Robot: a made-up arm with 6 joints. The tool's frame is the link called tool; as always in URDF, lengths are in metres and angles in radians.
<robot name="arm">
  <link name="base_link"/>
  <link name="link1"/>
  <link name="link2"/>
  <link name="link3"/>
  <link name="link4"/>
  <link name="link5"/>
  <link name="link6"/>
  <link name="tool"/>
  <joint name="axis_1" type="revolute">
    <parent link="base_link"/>
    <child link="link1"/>
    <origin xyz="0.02 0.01 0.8"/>
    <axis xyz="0 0 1"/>
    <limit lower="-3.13" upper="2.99"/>
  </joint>
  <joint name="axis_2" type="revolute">
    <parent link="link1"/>
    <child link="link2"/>
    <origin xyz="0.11 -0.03 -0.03"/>
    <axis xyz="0 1 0"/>
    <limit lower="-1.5" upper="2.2"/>
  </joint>
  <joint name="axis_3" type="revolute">
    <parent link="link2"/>
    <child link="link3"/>
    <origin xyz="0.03 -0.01 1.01"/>
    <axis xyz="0 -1 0"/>
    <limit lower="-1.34" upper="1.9"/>
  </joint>
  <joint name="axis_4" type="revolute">
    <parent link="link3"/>
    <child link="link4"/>
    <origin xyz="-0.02 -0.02 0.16"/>
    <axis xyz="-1 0 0"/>
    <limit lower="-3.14" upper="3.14"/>
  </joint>
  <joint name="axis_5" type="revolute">
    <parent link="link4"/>
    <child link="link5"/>
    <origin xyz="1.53 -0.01 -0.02"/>
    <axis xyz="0 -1 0"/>
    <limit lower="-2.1" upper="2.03"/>
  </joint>
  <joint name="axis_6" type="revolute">
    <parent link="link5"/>
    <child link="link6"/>
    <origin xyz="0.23 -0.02 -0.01"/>
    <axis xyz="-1 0 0"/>
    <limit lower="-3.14" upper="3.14"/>
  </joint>
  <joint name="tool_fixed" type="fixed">
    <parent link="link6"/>
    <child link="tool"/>
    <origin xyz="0 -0.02 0.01" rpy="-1.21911 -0.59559 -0.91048"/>
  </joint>
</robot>
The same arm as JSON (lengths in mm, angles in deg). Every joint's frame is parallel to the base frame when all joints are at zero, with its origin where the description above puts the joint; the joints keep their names.
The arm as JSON. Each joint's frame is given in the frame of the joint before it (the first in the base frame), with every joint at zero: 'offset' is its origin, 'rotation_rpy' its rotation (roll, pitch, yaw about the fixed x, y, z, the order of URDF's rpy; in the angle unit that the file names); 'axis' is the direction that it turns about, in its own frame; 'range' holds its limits. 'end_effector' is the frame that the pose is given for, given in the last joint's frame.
{
  "length_unit": "mm",
  "angle_unit": "deg",
  "chain": [
    {
      "id": "axis_1",
      "offset": [
        20.0,
        10.0,
        800.0
      ],
      "rotation_rpy": [
        0.0,
        0.0,
        0.0
      ],
      "axis": "+z",
      "range": [
        -179.34,
        171.31
      ]
    },
    {
      "id": "axis_2",
      "offset": [
        110.0,
        -30.0,
        -30.0
      ],
      "rotation_rpy": [
        0.0,
        0.0,
        0.0
      ],
      "axis": "+y",
      "range": [
        -85.94,
        126.05
      ]
    },
    {
      "id": "axis_3",
      "offset": [
        30.0,
        -10.0,
        1010.0
      ],
      "rotation_rpy": [
        0.0,
        0.0,
        0.0
      ],
      "axis": "-y",
      "range": [
        -76.78,
        108.86
      ]
    },
    {
      "id": "axis_4",
      "offset": [
        -20.0,
        -20.0,
        160.0
      ],
      "rotation_rpy": [
        0.0,
        0.0,
        0.0
      ],
      "axis": "-x",
      "range": [
        -179.91,
        179.91
      ]
    },
    {
      "id": "axis_5",
      "offset": [
        1530.0,
        -10.0,
        -20.0
      ],
      "rotation_rpy": [
        0.0,
        0.0,
        0.0
      ],
      "axis": "-y",
      "range": [
        -120.32,
        116.31
      ]
    },
    {
      "id": "axis_6",
      "offset": [
        230.0,
        -20.0,
        -10.0
      ],
      "rotation_rpy": [
        0.0,
        0.0,
        0.0
      ],
      "axis": "-x",
      "range": [
        -179.91,
        179.91
      ]
    }
  ],
  "end_effector": {
    "offset": [
      0.0,
      -20.0,
      10.0
    ],
    "rotation_rpy": [
      -69.85,
      -34.12,
      -52.17
    ]
  }
}

